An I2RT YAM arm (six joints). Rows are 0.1 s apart.
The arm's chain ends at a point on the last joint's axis. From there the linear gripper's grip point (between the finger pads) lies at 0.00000 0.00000 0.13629 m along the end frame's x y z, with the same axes.
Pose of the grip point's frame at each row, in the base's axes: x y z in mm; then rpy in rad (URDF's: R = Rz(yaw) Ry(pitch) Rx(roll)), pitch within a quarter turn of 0, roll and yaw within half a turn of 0:
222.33 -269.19 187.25 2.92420 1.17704 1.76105
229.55 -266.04 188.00 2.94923 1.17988 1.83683
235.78 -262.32 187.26 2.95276 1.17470 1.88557
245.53 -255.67 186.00 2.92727 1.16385 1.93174
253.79 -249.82 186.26 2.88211 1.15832 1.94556
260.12 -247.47 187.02 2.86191 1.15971 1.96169
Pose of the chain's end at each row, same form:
170.22 -154.07 238.31 2.92420 1.17704 1.76105
171.89 -153.56 238.97 2.94923 1.17988 1.83683
173.22 -152.81 238.91 2.95276 1.17470 1.88557
175.22 -151.49 238.71 2.92727 1.16385 1.93174
177.07 -150.32 239.07 2.88211 1.15832 1.94556
179.58 -150.78 239.37 2.86191 1.15971 1.96169

